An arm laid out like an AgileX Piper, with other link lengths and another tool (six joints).
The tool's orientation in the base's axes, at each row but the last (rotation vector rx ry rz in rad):
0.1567, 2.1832, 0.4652
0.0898, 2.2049, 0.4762
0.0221, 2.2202, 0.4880
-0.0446, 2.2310, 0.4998
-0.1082, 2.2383, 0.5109
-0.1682, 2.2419, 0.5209
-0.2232, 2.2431, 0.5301
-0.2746, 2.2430, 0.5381
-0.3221, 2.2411, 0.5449
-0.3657, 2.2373, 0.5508
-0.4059, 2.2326, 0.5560
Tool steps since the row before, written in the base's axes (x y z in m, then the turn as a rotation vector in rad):
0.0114, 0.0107, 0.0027, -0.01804, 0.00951, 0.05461
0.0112, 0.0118, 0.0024, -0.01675, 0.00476, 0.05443
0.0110, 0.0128, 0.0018, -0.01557, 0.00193, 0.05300
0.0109, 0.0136, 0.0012, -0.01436, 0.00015, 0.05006
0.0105, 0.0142, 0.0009, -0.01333, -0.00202, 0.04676
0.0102, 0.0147, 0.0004, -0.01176, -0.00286, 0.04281
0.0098, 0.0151, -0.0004, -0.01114, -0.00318, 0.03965
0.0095, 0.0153, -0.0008, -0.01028, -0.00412, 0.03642
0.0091, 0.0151, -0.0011, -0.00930, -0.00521, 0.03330
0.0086, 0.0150, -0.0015, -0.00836, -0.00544, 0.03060
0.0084, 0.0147, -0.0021, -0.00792, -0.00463, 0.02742
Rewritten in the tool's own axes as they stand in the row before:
-0.0060, 0.0103, 0.0105, -0.02696, 0.03065, -0.04162
-0.0062, 0.0107, 0.0109, -0.02871, 0.02607, -0.04198
-0.0061, 0.0108, 0.0115, -0.02892, 0.02278, -0.04123
-0.0062, 0.0108, 0.0123, -0.02777, 0.01990, -0.03931
-0.0063, 0.0107, 0.0125, -0.02618, 0.01659, -0.03751
-0.0063, 0.0105, 0.0130, -0.02432, 0.01415, -0.03446
-0.0060, 0.0102, 0.0135, -0.02236, 0.01271, -0.03232
-0.0060, 0.0099, 0.0138, -0.02048, 0.01063, -0.03027
-0.0060, 0.0093, 0.0138, -0.01871, 0.00842, -0.02831
-0.0057, 0.0089, 0.0138, -0.01726, 0.00709, -0.02622
-0.0054, 0.0082, 0.0140, -0.01522, 0.00676, -0.02364

